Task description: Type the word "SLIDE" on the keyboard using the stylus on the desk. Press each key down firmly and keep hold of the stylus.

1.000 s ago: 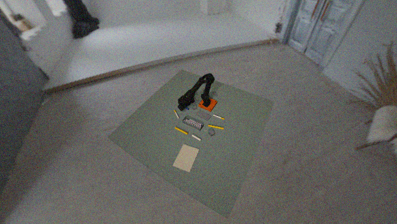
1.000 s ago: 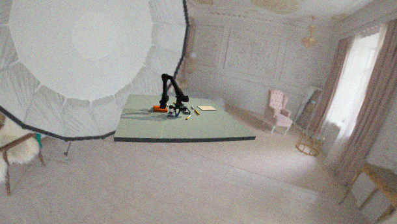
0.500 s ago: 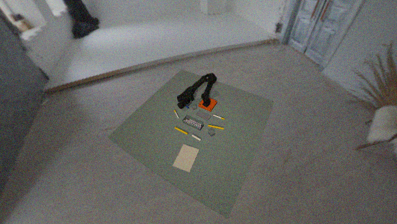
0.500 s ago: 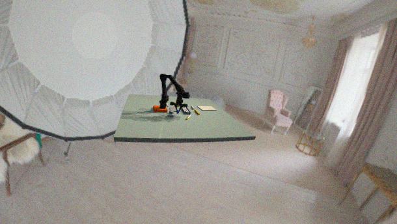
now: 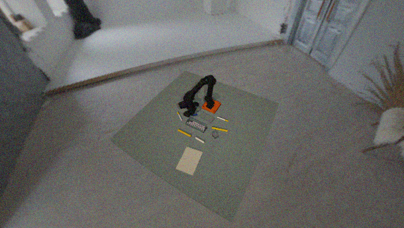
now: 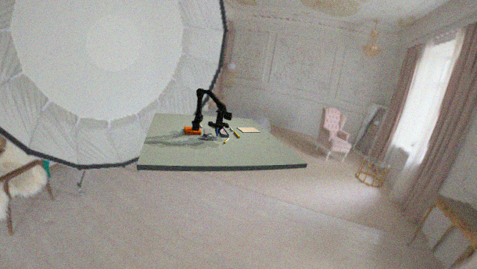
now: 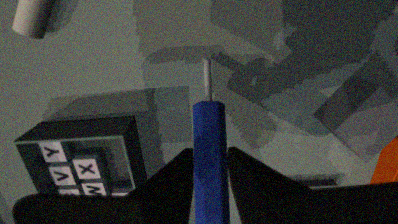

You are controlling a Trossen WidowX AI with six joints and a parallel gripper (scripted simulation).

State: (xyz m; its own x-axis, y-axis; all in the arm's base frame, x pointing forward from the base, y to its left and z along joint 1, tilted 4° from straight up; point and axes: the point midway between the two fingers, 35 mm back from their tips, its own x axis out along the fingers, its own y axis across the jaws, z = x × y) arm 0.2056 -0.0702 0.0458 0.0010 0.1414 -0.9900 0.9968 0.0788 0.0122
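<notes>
The grey flat plate is 12 cm to the left of my gripper tip, 8 cm behind it and 3 cm below it. From my gripper tip the other things lie so: whitish cylinder (23 cm to the left, 18 cm ahead, 2 cm below); grey block (31 cm to the left, 6 cm ahead, 2 cm below); blue stylus (1 cm to the right, 1 cm below).
</notes>
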